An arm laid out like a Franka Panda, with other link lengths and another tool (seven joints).
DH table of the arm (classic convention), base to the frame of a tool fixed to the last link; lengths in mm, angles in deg. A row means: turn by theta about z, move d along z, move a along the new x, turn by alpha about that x. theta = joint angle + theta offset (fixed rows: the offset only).
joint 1: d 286.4  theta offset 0  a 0  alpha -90
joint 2: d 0  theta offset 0  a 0  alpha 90
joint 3: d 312.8  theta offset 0  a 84.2  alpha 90
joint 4: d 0  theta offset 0  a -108.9  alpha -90
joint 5: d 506.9  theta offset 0  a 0  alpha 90
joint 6: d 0  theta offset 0  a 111.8  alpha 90
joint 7: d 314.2  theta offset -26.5  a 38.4  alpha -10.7
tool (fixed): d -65.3  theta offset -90  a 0  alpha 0
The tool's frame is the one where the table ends.
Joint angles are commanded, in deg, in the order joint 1, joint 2, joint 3, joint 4, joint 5, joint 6, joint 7. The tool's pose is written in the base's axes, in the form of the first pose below.
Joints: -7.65 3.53 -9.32 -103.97 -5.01 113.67 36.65
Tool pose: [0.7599, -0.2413, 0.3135, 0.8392, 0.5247, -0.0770, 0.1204]
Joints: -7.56 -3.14 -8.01 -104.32 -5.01 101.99 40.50
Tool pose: [0.7094, -0.2149, 0.3641, 0.8531, 0.5053, -0.1032, 0.0796]
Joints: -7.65 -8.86 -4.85 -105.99 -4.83 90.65 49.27
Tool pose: [0.6530, -0.1706, 0.3885, 0.8743, 0.4608, -0.1485, 0.0341]
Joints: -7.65 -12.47 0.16 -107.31 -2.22 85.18 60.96
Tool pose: [0.6270, -0.1045, 0.4047, 0.8984, 0.4063, -0.1665, 0.0107]
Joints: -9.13 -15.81 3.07 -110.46 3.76 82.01 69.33
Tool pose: [0.5965, -0.0625, 0.4006, -0.9185, -0.3533, 0.1734, 0.0395]
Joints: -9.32 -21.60 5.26 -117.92 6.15 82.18 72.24
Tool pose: [0.5601, -0.0304, 0.3805, -0.9197, -0.3429, 0.1840, 0.0528]
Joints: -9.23 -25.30 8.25 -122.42 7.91 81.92 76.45
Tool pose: [0.5347, 0.0041, 0.3672, -0.9222, -0.3277, 0.1981, 0.0535]
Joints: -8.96 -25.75 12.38 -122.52 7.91 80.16 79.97
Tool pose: [0.5225, 0.0416, 0.3651, -0.9178, -0.3276, 0.2217, 0.0353]
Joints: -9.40 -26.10 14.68 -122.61 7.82 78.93 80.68
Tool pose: [0.5142, 0.0566, 0.3638, -0.9130, -0.3325, 0.2351, 0.0254]
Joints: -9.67 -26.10 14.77 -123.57 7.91 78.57 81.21
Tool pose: [0.5084, 0.0537, 0.3539, -0.9125, -0.3254, 0.2461, 0.0293]
